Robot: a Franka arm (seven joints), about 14 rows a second.
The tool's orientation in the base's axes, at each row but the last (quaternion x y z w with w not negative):
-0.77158 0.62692 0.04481 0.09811
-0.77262 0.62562 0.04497 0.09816
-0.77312 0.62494 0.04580 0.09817
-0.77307 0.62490 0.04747 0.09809
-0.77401 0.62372 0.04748 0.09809
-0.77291 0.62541 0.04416 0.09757
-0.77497 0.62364 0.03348 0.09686
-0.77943 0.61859 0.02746 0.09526
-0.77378 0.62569 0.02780 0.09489
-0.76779 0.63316 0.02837 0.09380
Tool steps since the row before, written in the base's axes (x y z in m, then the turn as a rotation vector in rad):
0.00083 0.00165 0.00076 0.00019 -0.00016 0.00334
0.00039 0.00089 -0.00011 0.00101 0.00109 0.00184
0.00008 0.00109 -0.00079 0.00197 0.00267 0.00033
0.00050 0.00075 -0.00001 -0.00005 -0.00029 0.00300
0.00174 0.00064 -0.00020 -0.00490 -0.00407 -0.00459
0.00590 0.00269 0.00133 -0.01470 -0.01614 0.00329
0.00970 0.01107 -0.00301 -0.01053 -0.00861 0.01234
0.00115 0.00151 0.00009 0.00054 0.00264 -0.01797
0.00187 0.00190 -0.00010 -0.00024 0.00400 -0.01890
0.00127 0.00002 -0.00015 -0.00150 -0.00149 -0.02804
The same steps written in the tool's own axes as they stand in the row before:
-0.00155 -0.00120 -0.00036 -0.00045 -0.00047 -0.00329
-0.00075 -0.00055 0.00031 -0.00118 -0.00138 -0.00152
-0.00087 -0.00022 0.00100 -0.00220 -0.00249 0.00034
-0.00061 -0.00064 0.00019 -0.00032 -0.00017 -0.00299
-0.00019 -0.00181 0.00042 0.00373 0.00603 0.00338
-0.00157 -0.00642 -0.00043 0.01170 0.01723 -0.00733
-0.00798 -0.01136 0.00574 0.00382 0.01066 -0.01446
-0.00119 -0.00145 0.00027 0.00048 0.00096 0.01814
-0.00141 -0.00219 0.00058 -0.00085 0.00156 0.01924
0.00025 -0.00123 0.00025 0.00570 0.00477 0.02712

